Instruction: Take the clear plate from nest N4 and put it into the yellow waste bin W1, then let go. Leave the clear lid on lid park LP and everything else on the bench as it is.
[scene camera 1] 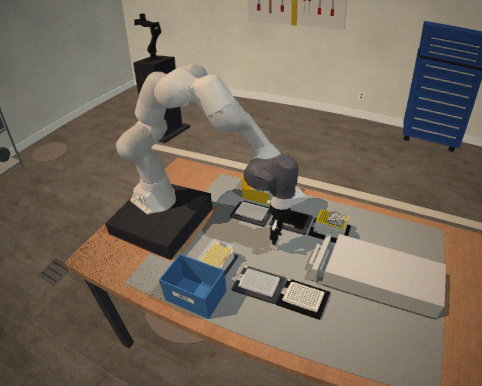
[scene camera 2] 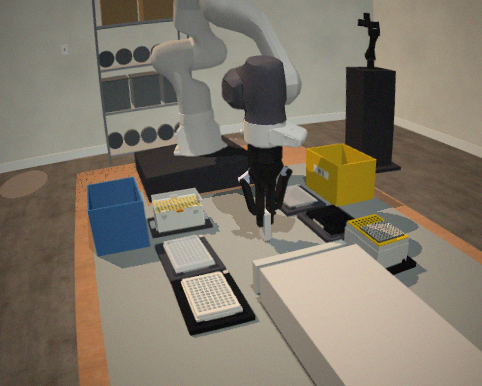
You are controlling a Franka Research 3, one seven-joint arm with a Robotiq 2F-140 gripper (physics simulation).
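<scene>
My gripper points down, shut and empty, above the mid-bench mat. A pale, see-through plate with wells sits in a dark nest near the blue bin; it looks like the clear plate, but no N4 label is readable. A smooth clear piece, apparently the lid, lies on a dark holder beside the yellow bin. The yellow waste bin W1 stands at the far side, partly hidden by the arm in scene camera 1; its inside floor is hidden.
A white plate adjoins the clear plate. A blue bin, a tip box, a black piece, another tip box and a large pale box surround the gripper.
</scene>
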